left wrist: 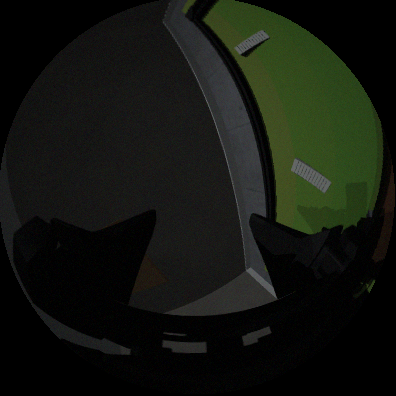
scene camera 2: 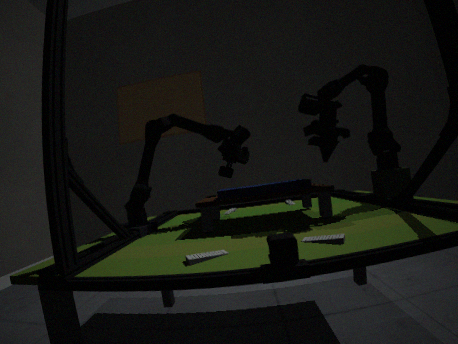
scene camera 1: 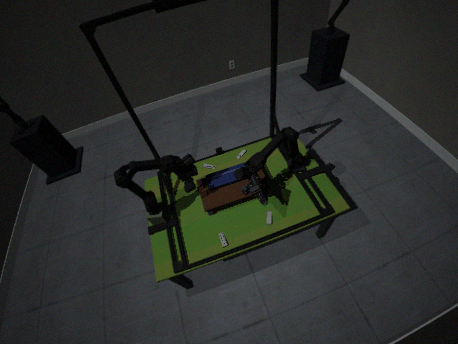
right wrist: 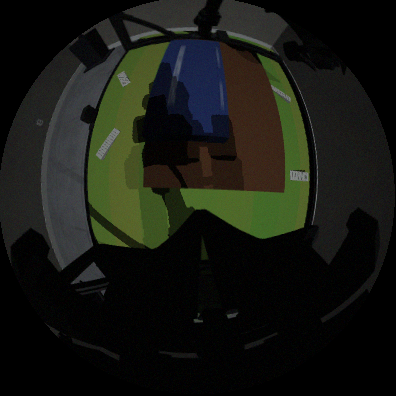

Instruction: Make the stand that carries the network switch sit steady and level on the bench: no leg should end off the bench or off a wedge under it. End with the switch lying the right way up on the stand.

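Where they show: left gripper, fingertip midpoint: (left wrist: 204, 217) (scene camera 2: 231, 165) (scene camera 1: 265, 204); right gripper, fingertip midpoint: (scene camera 2: 325, 162) (right wrist: 199, 214); left arm's base, origin of the base link: (scene camera 2: 137, 225) (scene camera 1: 296, 164) (right wrist: 203, 33); right arm's base, origin of the base link: (scene camera 2: 388, 169) (scene camera 1: 154, 210) (right wrist: 213, 313).
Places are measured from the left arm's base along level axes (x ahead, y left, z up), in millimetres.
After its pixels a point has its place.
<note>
The brown stand (scene camera 1: 230, 197) {x 472, y 218, z 68 mm} (right wrist: 257, 135) {x 557, y 205, z 68 mm} stands mid-table with the blue network switch (scene camera 1: 227, 177) {x 475, y 87, z 95 mm} (scene camera 2: 265, 189) {x 478, y 14, z 83 mm} (right wrist: 200, 85) {x 516, y 97, z 95 mm} flat along one side of its top. Two near legs (scene camera 2: 210, 218) {x 303, y -17, z 14 mm} (scene camera 2: 325, 205) {x 651, y 56, z 9 mm} show in scene camera 2; its top slopes slightly there, and I cannot tell whether it is level. Several white ribbed wedges (scene camera 1: 209, 166) {x 605, y -125, z -27 mm} (scene camera 1: 241, 154) {x 359, y -192, z -28 mm} (scene camera 1: 269, 217) {x 257, y 342, z -27 mm} (scene camera 1: 223, 239) {x 547, y 438, z -26 mm} lie apart from the stand. My left gripper (left wrist: 204, 217) {x 290, y 366, z 194 mm} (scene camera 2: 226, 171) {x 290, y 366, z 194 mm} is open and empty, above the stand's other end. My right gripper (right wrist: 199, 214) {x 682, y 132, z 142 mm} (scene camera 2: 326, 160) {x 682, y 132, z 142 mm} is shut and empty, above the stand's end at the left of scene camera 1.
The green table (scene camera 1: 195, 250) {x 718, y 479, z -34 mm} (scene camera 2: 145, 260) {x 215, y -223, z -34 mm} has dark rails along its edges. A small black block (scene camera 2: 282, 249) {x 521, y -255, z 2 mm} is fixed at the near edge in scene camera 2. Tall black frame posts (scene camera 1: 273, 70) {x 104, y -311, z 538 mm} rise at the table's back. Arm shadows cross the stand and table, and the room is dim.
</note>
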